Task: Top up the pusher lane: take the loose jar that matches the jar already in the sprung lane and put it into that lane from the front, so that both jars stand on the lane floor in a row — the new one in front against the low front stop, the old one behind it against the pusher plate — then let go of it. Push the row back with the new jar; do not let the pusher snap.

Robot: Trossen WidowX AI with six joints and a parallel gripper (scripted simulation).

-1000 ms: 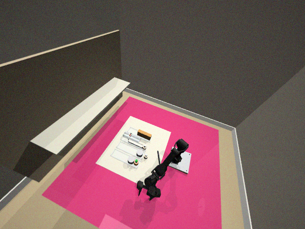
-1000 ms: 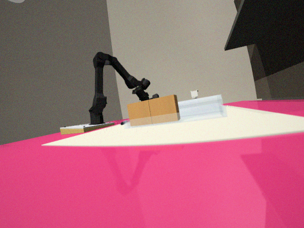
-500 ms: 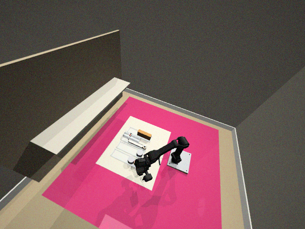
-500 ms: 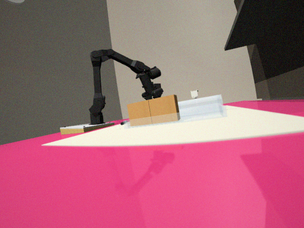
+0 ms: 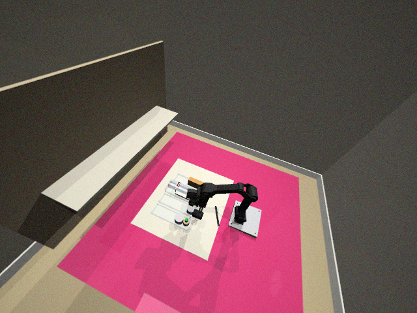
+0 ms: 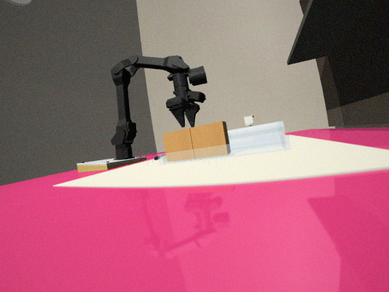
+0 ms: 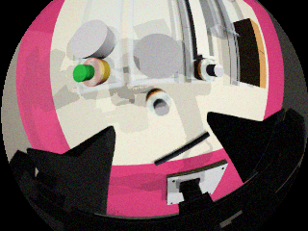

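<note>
Now: gripper tip 12 cm past the black stick, 5 cm to the left of it and 9 cm above it. The rest, counted from my gripper tip: lane rack (19 cm ahead, 12 cm to the right, 8 cm below).
</note>
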